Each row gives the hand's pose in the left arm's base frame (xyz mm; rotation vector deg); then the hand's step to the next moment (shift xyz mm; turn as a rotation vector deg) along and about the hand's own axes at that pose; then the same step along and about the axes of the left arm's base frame.
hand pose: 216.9 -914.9 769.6 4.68 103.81 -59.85
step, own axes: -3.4 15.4 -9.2 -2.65 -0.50 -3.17
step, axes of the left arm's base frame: 2.5 17.2 -5.6 -1.21 2.86 2.77
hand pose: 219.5 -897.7 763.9 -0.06 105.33 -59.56
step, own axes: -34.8 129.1 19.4 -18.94 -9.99 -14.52
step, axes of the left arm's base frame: 86.8 83.8 -60.8 -5.29 11.10 22.76
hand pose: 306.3 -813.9 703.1 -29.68 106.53 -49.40
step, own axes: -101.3 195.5 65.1 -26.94 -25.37 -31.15
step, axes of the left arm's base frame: 106.4 175.1 -103.7 -17.27 11.97 43.57
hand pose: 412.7 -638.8 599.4 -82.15 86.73 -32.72
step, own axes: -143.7 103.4 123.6 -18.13 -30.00 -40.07
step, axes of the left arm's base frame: 35.1 189.3 -97.8 -21.43 0.37 48.73
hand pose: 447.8 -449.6 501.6 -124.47 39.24 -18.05
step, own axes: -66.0 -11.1 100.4 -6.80 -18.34 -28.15
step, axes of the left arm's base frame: -6.2 107.4 -54.7 -11.18 -4.54 32.08
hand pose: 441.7 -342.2 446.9 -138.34 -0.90 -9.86
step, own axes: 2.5 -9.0 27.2 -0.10 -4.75 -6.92
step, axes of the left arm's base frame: 5.2 24.6 -14.0 -1.21 -0.99 8.25
